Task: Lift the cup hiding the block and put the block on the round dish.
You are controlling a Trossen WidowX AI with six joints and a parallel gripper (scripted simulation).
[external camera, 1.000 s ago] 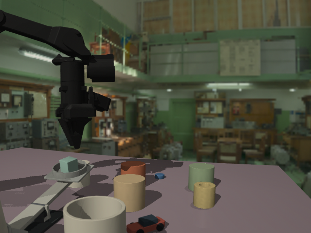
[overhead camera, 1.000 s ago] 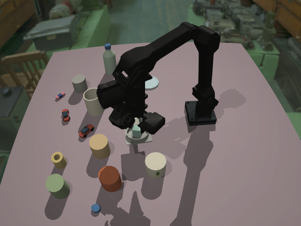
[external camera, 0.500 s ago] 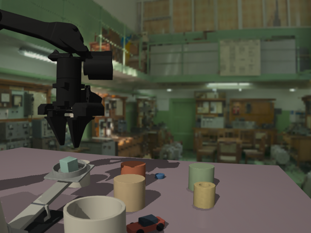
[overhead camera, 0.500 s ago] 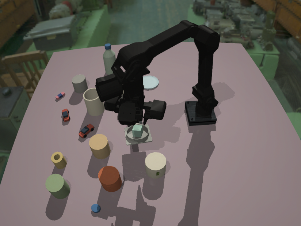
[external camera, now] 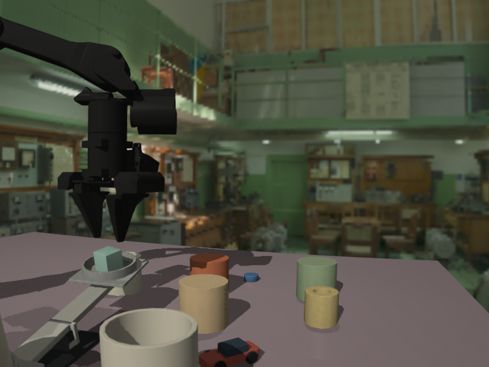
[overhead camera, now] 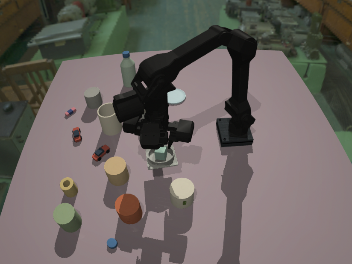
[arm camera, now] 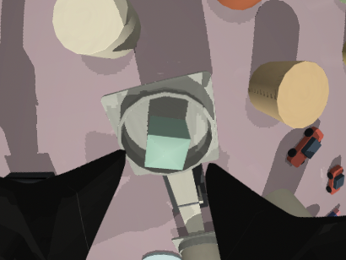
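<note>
Right now my gripper tip is 3 cm above the pale green block. Round my gripper tip: tan cylinder: 15 cm ahead, 6 cm to the left, 8 cm below; orange cylinder: 7 cm ahead, 19 cm to the left, 8 cm below; cream cup: 8 cm ahead, 26 cm to the right, 6 cm below.
</note>
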